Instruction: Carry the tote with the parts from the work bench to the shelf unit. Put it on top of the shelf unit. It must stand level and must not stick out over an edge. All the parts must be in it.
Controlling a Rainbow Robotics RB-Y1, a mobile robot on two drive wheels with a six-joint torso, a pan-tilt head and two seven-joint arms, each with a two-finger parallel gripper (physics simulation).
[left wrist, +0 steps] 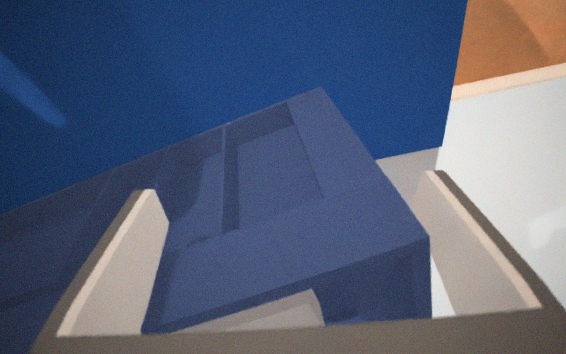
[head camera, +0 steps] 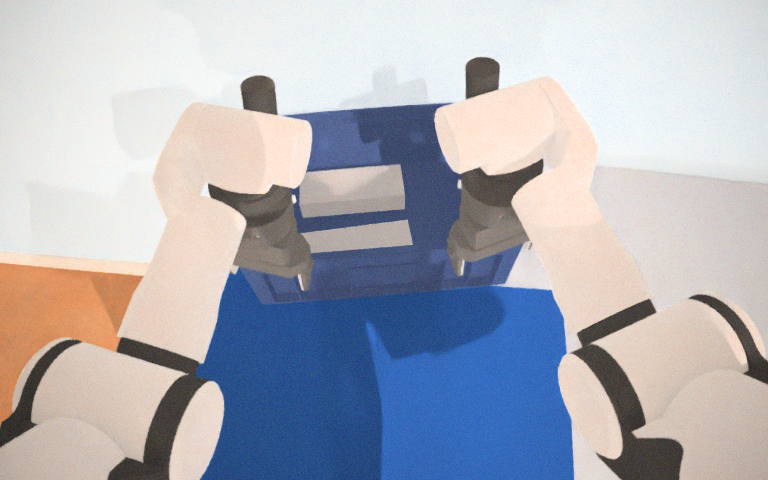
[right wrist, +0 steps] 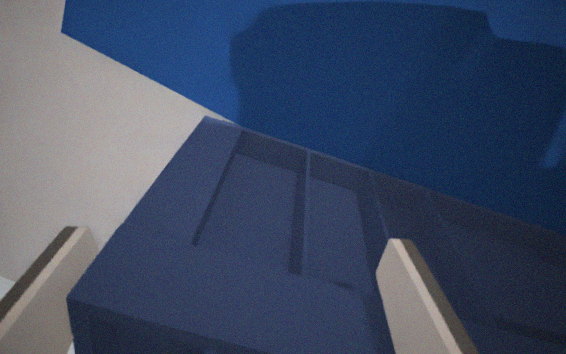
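A dark blue tote stands on the bright blue bench top, at its far edge. Two grey block parts lie inside it. My left gripper is open at the tote's near left corner. My right gripper is open at its near right corner. In the left wrist view the tote's ribbed side wall lies between my open fingers. In the right wrist view the tote's other ribbed wall fills the frame, with one finger beside it.
A pale grey floor and a light wall lie beyond the bench.
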